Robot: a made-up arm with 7 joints. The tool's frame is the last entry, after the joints.
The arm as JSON. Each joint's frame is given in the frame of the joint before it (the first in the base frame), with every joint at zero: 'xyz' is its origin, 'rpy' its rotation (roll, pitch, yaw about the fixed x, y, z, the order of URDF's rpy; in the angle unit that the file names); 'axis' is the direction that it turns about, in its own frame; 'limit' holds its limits. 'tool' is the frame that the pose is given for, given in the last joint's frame.
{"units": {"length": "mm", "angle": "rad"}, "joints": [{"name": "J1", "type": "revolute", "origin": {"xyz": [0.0, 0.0, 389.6], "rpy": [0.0, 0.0, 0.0]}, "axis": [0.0, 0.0, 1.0], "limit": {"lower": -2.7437, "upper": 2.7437}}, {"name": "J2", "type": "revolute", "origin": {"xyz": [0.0, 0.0, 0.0], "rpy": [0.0, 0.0, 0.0]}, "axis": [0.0, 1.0, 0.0], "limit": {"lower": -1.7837, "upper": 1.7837}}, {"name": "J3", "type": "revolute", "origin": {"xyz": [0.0, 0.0, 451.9], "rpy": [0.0, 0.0, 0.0]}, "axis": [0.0, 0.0, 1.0], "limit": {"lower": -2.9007, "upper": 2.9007}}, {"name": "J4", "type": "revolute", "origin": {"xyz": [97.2, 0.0, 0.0], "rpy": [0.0, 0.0, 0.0]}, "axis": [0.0, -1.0, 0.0], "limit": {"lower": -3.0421, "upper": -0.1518}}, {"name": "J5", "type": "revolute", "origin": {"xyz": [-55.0, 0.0, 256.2], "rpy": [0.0, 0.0, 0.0]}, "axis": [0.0, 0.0, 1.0], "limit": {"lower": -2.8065, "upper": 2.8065}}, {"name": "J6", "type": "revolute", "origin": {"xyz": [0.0, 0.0, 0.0], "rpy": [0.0, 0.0, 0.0]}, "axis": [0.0, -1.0, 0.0], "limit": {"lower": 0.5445, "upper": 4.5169}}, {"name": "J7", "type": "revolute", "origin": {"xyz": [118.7, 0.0, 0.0], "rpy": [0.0, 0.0, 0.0]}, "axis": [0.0, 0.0, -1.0], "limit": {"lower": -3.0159, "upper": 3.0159}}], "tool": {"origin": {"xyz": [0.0, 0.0, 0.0], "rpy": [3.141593, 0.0, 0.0]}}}
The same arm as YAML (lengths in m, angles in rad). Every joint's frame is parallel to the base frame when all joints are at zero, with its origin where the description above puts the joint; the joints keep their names.
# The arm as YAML. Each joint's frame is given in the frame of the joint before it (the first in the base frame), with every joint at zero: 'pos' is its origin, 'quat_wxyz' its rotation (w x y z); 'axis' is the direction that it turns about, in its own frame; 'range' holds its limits. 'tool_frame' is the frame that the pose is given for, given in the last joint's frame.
length_unit: m
angle_unit: rad
joints:
  - joint: J1
    pos: [0.0, 0.0, 0.3896]
    quat_wxyz: [1.0, 0.0, 0.0, 0.0]
    axis: "+z"
    range: [-2.7437, 2.7437]
  - joint: J2
    pos: [0.0, 0.0, 0.0]
    quat_wxyz: [1.0, 0.0, 0.0, 0.0]
    axis: "+y"
    range: [-1.7837, 1.7837]
  - joint: J3
    pos: [0.0, 0.0, 0.4519]
    quat_wxyz: [1.0, 0.0, 0.0, 0.0]
    axis: "+z"
    range: [-2.9007, 2.9007]
  - joint: J4
    pos: [0.0972, 0.0, 0.0]
    quat_wxyz: [1.0, 0.0, 0.0, 0.0]
    axis: "-y"
    range: [-3.0421, -0.1518]
  - joint: J5
    pos: [-0.055, 0.0, 0.2562]
    quat_wxyz: [1.0, 0.0, 0.0, 0.0]
    axis: "+z"
    range: [-2.8065, 2.8065]
  - joint: J6
    pos: [0.0, 0.0, 0.0]
    quat_wxyz: [1.0, 0.0, 0.0, 0.0]
    axis: "-y"
    range: [0.5445, 4.5169]
  - joint: J7
    pos: [0.1187, 0.0, 0.0]
    quat_wxyz: [1.0, 0.0, 0.0, 0.0]
    axis: "-z"
    range: [-3.0159, 3.0159]
tool_frame:
  pos: [0.0, 0.0, 0.0]
  quat_wxyz: [0.0, 1.0, 0.0, 0.0]

